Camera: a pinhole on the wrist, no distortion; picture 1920 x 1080 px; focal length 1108.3 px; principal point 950.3 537.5 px. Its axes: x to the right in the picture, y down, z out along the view. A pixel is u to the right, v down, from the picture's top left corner.
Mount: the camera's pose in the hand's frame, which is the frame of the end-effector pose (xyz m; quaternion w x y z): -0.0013 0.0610 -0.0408 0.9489 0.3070 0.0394 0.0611
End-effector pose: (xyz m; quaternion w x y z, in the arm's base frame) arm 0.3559 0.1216 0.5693 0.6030 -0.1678 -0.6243 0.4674
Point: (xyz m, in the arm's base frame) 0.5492 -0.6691 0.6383
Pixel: outside the picture
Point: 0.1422 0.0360 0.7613
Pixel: 1132 608
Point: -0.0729 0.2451 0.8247
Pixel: 1804 1026
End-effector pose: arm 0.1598 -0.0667 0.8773 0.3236 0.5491 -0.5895 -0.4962
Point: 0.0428 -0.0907 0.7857
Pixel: 1162 586
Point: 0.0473 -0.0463 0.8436
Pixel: 910 853
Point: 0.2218 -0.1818 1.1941
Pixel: behind the camera
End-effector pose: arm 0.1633 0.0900 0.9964 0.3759 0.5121 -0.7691 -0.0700
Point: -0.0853 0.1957 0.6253
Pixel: outside the picture
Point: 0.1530 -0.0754 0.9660
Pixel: 1535 183
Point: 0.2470 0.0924 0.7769
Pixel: 167 108
